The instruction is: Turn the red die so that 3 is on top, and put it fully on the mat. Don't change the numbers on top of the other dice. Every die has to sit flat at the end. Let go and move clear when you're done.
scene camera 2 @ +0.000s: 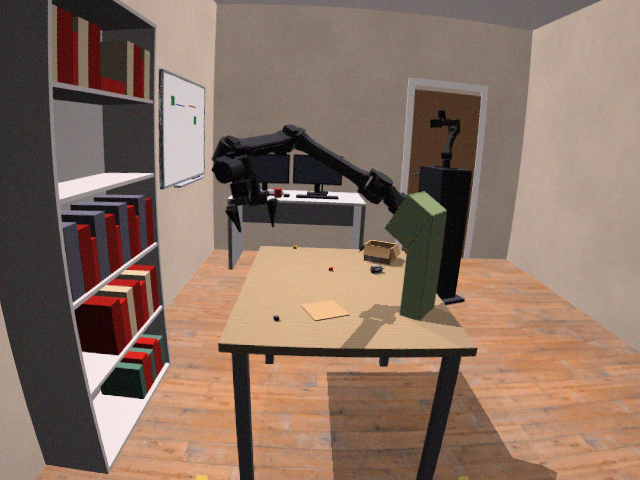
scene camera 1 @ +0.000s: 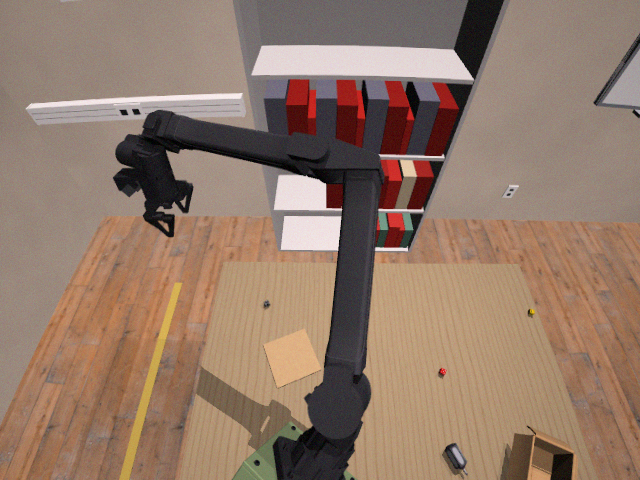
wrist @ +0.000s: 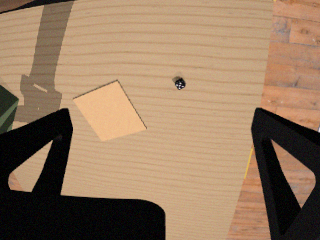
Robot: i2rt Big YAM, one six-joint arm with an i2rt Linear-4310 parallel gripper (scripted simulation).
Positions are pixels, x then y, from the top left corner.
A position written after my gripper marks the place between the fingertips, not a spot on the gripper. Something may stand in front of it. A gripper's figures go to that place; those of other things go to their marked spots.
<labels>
My gripper point(scene camera 1: 178, 224): 85 cm from the lens. A tan square mat point(scene camera 1: 291, 357): 100 cm from the lens.
</labels>
